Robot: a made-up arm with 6 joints. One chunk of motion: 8 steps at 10 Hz.
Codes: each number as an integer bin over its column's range. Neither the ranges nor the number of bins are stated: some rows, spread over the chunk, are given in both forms.
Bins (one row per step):
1: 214 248 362 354 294 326
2: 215 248 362 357 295 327
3: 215 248 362 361 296 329
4: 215 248 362 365 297 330
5: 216 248 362 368 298 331
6: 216 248 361 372 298 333
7: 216 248 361 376 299 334
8: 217 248 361 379 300 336
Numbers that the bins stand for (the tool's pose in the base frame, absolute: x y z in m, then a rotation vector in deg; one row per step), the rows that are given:
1: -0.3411 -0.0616 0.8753 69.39 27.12 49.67
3: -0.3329 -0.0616 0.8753 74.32 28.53 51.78
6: -0.3247 -0.0616 0.8671 82.07 29.94 54.60
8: -0.3164 -0.0616 0.8671 87.01 31.35 56.71
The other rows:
2: -0.3329 -0.0616 0.8753 71.51 27.83 50.37
4: -0.3329 -0.0616 0.8753 77.14 29.24 52.49
5: -0.3247 -0.0616 0.8753 79.26 29.94 53.19
7: -0.3247 -0.0616 0.8671 84.89 30.65 55.30

